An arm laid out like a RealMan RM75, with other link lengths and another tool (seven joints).
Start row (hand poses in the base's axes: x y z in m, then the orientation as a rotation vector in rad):
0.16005 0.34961 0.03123 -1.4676 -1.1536 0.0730
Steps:
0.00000 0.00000 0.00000 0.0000 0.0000 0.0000
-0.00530 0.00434 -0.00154 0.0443 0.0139 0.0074
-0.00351 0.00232 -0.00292 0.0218 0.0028 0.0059
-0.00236 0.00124 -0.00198 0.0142 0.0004 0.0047
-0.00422 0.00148 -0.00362 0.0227 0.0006 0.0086
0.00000 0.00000 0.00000 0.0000 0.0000 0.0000
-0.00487 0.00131 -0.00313 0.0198 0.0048 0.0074
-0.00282 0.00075 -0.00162 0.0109 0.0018 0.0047
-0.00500 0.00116 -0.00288 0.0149 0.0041 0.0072
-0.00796 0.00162 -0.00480 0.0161 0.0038 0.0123
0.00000 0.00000 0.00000 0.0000 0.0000 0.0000
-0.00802 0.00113 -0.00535 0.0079 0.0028 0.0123
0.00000 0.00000 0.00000 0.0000 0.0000 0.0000
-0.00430 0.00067 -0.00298 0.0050 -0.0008 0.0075
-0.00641 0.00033 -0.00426 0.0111 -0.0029 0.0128
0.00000 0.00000 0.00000 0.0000 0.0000 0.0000
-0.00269 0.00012 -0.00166 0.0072 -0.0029 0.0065
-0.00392 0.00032 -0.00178 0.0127 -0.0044 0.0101
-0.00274 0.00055 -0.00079 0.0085 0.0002 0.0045
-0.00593 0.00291 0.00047 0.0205 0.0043 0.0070
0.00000 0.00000 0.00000 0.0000 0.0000 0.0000
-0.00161 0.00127 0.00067 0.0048 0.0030 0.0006
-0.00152 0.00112 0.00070 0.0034 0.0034 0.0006
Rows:
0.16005 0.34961 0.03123 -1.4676 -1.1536 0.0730
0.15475 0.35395 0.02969 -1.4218 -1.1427 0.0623
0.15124 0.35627 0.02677 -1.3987 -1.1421 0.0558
0.14888 0.35751 0.02479 -1.3834 -1.1435 0.0512
0.14466 0.35899 0.02117 -1.3584 -1.1463 0.0447
0.14466 0.35899 0.02117 -1.3584 -1.1463 0.0447
0.13979 0.36030 0.01804 -1.3359 -1.1450 0.0418
0.13697 0.36105 0.01642 -1.3233 -1.1454 0.0401
0.13197 0.36221 0.01354 -1.3054 -1.1450 0.0395
0.12401 0.36383 0.00874 -1.2836 -1.1480 0.0417
0.12401 0.36383 0.00874 -1.2836 -1.1480 0.0417
0.11599 0.36496 0.00339 -1.2692 -1.1527 0.0480
0.11599 0.36496 0.00339 -1.2692 -1.1527 0.0480
0.11169 0.36563 0.00041 -1.2606 -1.1577 0.0502
0.10528 0.36596 -0.00385 -1.2439 -1.1671 0.0514
0.10528 0.36596 -0.00385 -1.2439 -1.1671 0.0514
0.10259 0.36608 -0.00551 -1.2342 -1.1729 0.0502
0.09867 0.36640 -0.00729 -1.2178 -1.1817 0.0475
0.09593 0.36695 -0.00808 -1.2077 -1.1834 0.0459
0.09000 0.36986 -0.00761 -1.1850 -1.1818 0.0415
0.09000 0.36986 -0.00761 -1.1850 -1.1818 0.0415
0.08839 0.37113 -0.00694 -1.1800 -1.1790 0.0409
0.08687 0.37225 -0.00624 -1.1762 -1.1760 0.0413

